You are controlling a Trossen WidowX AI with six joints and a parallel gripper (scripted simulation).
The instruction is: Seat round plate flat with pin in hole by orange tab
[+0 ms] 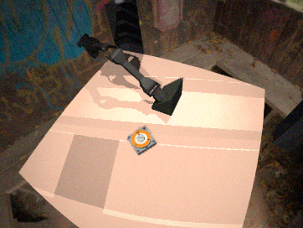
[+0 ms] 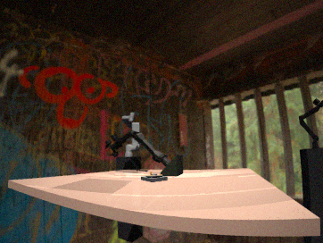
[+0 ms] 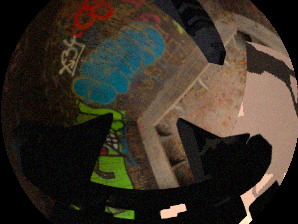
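Now: gripper tip 320 mm short of the grey square base, 780 mm to the right of it and 170 mm above it.
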